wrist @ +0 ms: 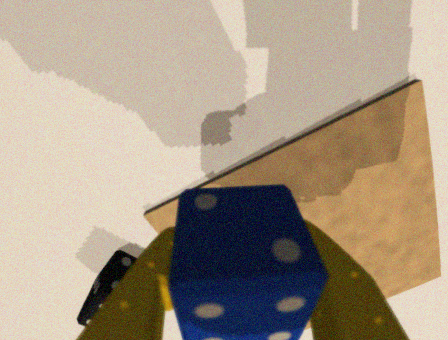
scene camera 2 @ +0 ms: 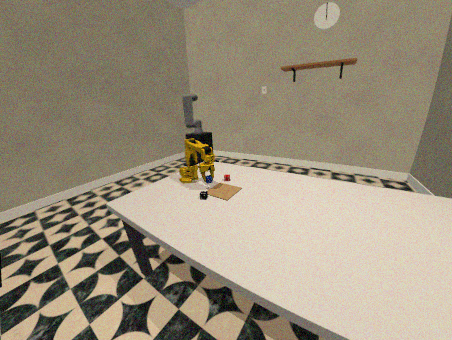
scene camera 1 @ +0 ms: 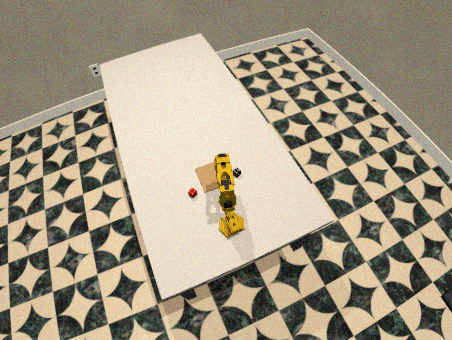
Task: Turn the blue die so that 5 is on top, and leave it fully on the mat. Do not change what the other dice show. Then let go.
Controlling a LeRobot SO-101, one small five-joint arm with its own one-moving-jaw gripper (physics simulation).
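Frame: origin at the arm's base, x ahead, y left, z up, level; millimetres.
Seen in the pictures: hand, tool point: (wrist: 182, 242) (scene camera 2: 205, 181); arm's base, link origin: (scene camera 2: 191, 180) (scene camera 1: 229, 221).
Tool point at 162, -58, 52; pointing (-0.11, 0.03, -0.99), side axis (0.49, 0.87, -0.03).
Offsets run from my tool point to a thing's top centre, as dx, dy, dz. Level surfaces: height alone.
The blue die @(+9, +12, +24) (scene camera 2: 209, 179) (wrist: 245, 235) is held up between the two jaws of my gripper (scene camera 2: 208, 176) (wrist: 246, 260), which press on its two sides. In the wrist view, one face of the die shows two pips and the face below it shows several, cut off by the frame. In that view the die is drawn over an edge of the tan mat @(+81, +33, -48) (scene camera 1: 203, 176) (scene camera 2: 227, 193) (wrist: 415, 220). In scene camera 1 the arm hides the die and the jaws. The die's top face is too small to read in scene camera 2.
A black die @(+41, -70, -22) (scene camera 1: 237, 172) (scene camera 2: 203, 195) (wrist: 103, 292) lies on the white table @(dz -51) (scene camera 1: 165, 110) (scene camera 2: 320, 235), off the mat and close to one side of it. A red die @(+27, +156, -22) (scene camera 1: 192, 192) (scene camera 2: 227, 177) lies on the table off another side of the mat.
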